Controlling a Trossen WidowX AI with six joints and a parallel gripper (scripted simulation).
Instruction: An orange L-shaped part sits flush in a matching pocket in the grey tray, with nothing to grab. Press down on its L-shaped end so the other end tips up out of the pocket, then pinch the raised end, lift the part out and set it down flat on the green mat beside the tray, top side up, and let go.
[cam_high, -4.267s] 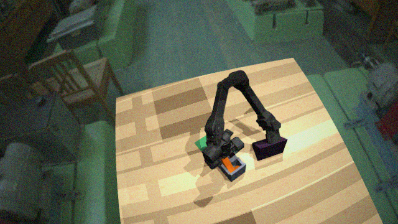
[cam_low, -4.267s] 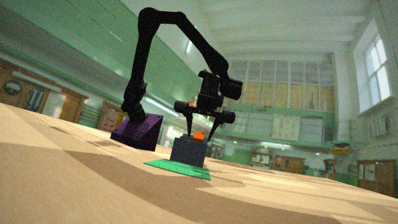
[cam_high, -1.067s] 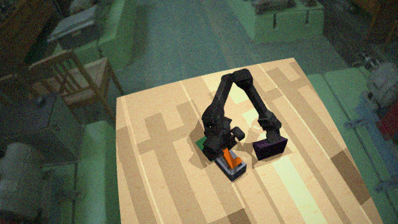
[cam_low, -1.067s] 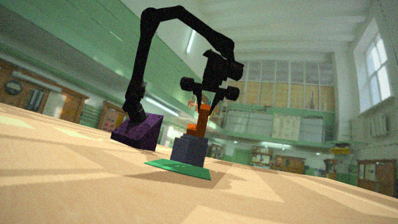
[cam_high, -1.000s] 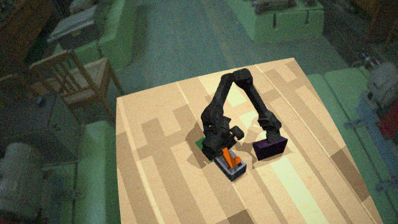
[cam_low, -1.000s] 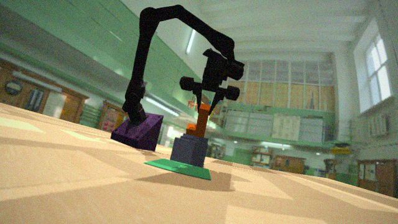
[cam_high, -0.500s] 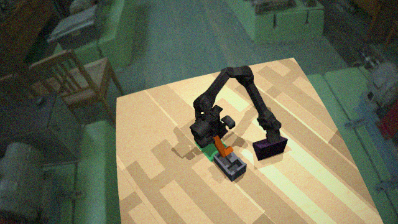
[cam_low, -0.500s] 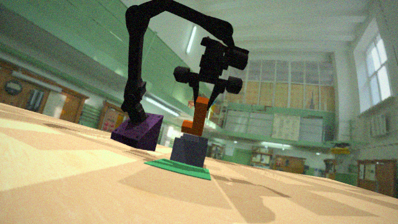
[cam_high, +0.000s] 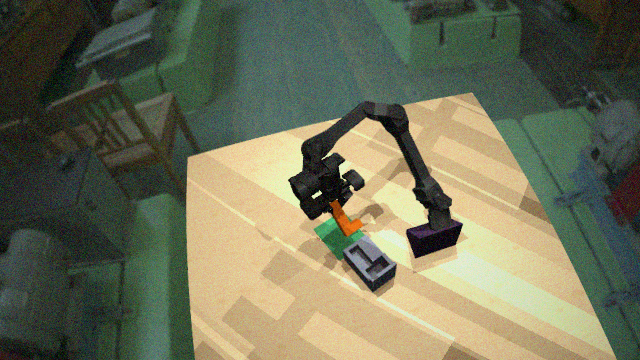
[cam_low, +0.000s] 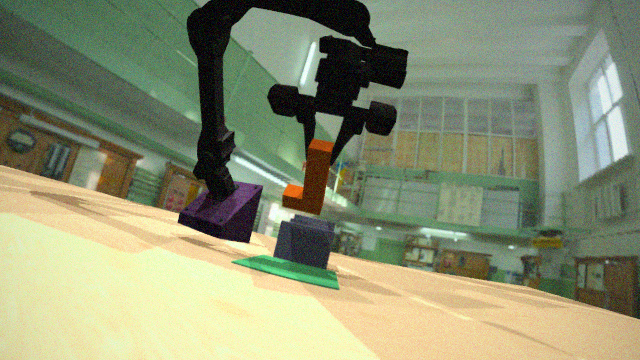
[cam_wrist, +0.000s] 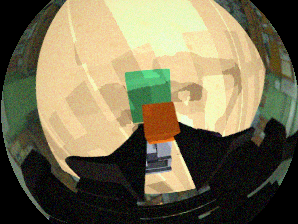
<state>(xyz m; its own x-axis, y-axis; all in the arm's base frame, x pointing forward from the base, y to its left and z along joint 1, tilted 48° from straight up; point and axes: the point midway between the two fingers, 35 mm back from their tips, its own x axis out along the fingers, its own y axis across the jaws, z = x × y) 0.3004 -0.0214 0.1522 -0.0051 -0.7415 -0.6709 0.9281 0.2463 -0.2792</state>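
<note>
My gripper tip is now 16 cm above the green mat. Round my gripper tip: orange L-shaped part (3 cm behind, 2 cm to the left, 3 cm below).
</note>
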